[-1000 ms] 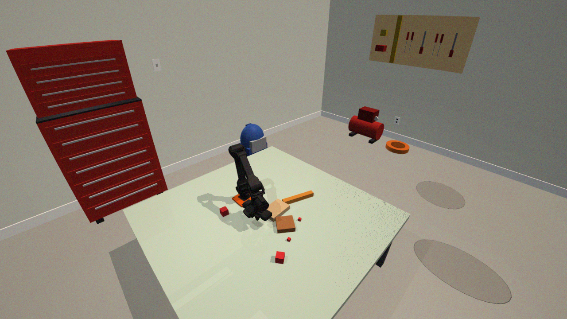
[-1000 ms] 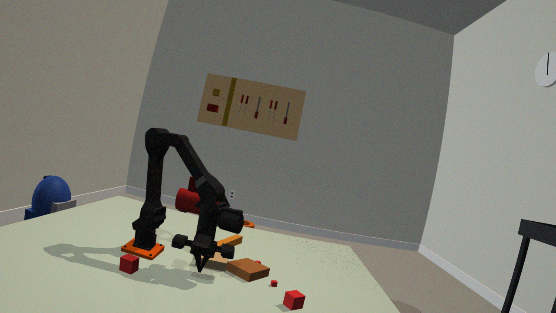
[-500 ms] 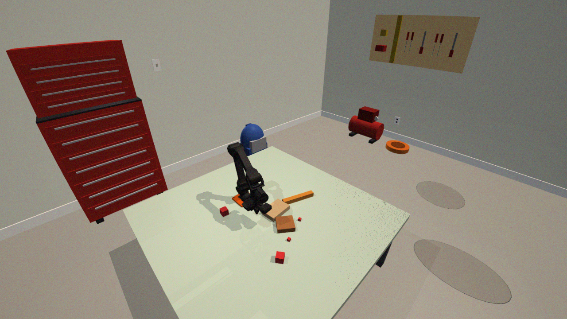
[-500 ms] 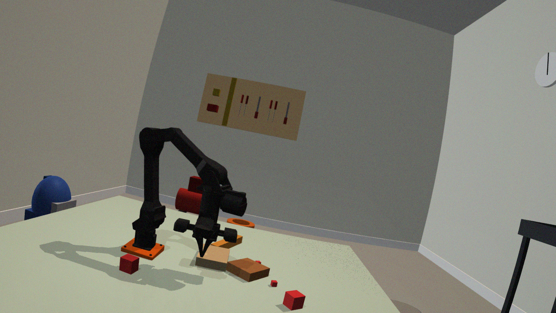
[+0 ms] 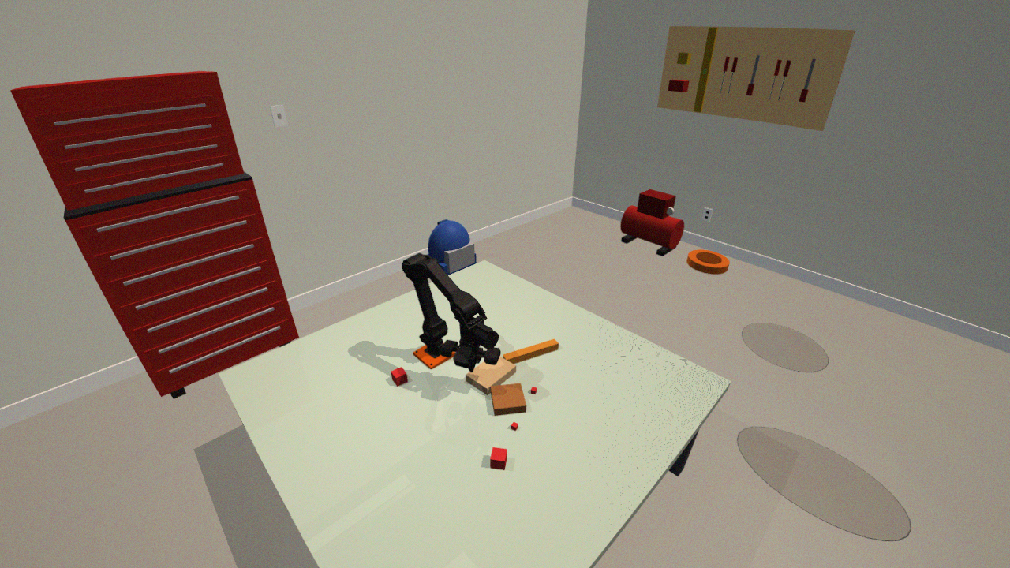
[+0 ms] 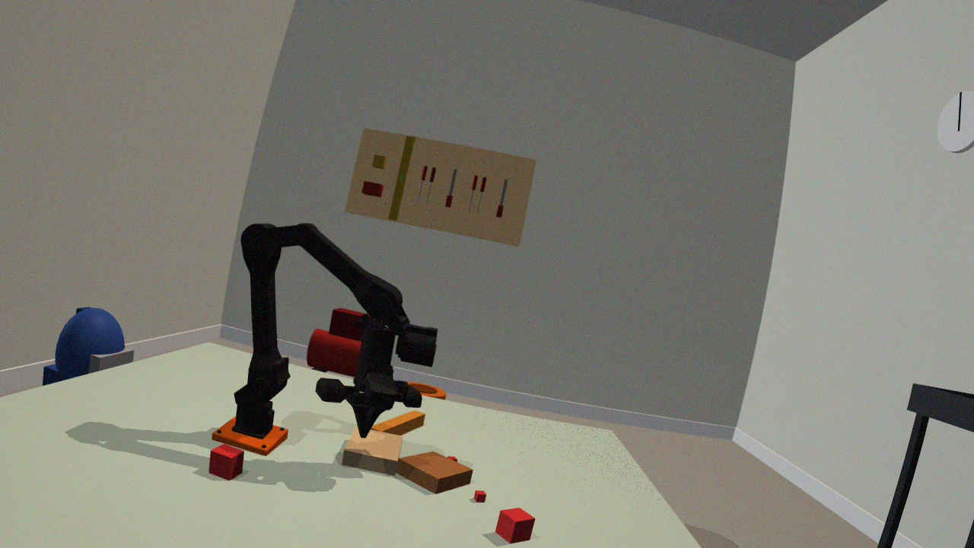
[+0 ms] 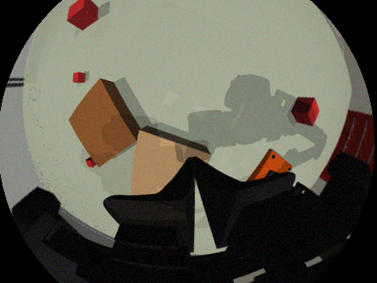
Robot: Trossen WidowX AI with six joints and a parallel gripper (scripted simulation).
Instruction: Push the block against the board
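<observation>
My gripper tip is now 2 cm short of the tan block, 7 cm to the right of it and 5 cm above it. The rest, counted from my gripper tip: long orange board 6 cm ahead, 26 cm to the left, 5 cm below; brown square block 14 cm ahead, 2 cm to the left, 5 cm below.
</observation>
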